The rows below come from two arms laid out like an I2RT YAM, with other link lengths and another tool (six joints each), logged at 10 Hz.
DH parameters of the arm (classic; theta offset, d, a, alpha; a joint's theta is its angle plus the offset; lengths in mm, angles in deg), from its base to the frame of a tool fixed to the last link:
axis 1: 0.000 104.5 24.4 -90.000
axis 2: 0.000 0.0 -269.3 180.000
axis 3: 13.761 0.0 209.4 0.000
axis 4: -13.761 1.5 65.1 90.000
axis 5: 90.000 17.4 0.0 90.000
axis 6: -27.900 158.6 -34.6 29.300
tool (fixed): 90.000 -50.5 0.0 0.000
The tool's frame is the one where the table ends.
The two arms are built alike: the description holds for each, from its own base.
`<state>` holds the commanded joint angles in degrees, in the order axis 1, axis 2, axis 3, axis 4, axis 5, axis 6, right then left.
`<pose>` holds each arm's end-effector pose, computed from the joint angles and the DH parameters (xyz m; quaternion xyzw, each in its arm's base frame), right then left.
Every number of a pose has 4 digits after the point. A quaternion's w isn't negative.
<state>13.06 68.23 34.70 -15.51 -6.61 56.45 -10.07 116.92 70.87 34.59 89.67 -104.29</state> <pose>0.2009 0.1016 0.1375 0.1467 0.8215 0.1421 0.5324 0.3162 -0.1743 0.2020 0.4080 -0.7288 0.5148 0.1933</pose>
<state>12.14 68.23 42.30 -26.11 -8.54 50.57 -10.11 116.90 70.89 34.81 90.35 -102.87</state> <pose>0.1973 0.1002 0.1581 0.1019 0.8377 0.1431 0.5171 0.3150 -0.1738 0.2015 0.3954 -0.7321 0.5221 0.1876</pose>
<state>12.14 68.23 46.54 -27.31 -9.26 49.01 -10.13 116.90 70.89 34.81 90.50 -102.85</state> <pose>0.2062 0.1033 0.1779 0.0869 0.8235 0.1554 0.5386 0.3147 -0.1738 0.2015 0.3942 -0.7325 0.5221 0.1884</pose>
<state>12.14 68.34 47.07 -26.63 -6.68 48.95 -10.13 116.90 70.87 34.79 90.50 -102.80</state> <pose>0.2123 0.0996 0.1794 0.0889 0.8173 0.1365 0.5528 0.3146 -0.1737 0.2014 0.3941 -0.7325 0.5221 0.1883</pose>
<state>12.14 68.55 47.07 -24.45 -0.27 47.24 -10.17 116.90 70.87 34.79 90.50 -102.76</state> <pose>0.2235 0.0889 0.1777 0.0817 0.8039 0.0860 0.5828 0.3145 -0.1740 0.2014 0.3937 -0.7327 0.5222 0.1883</pose>
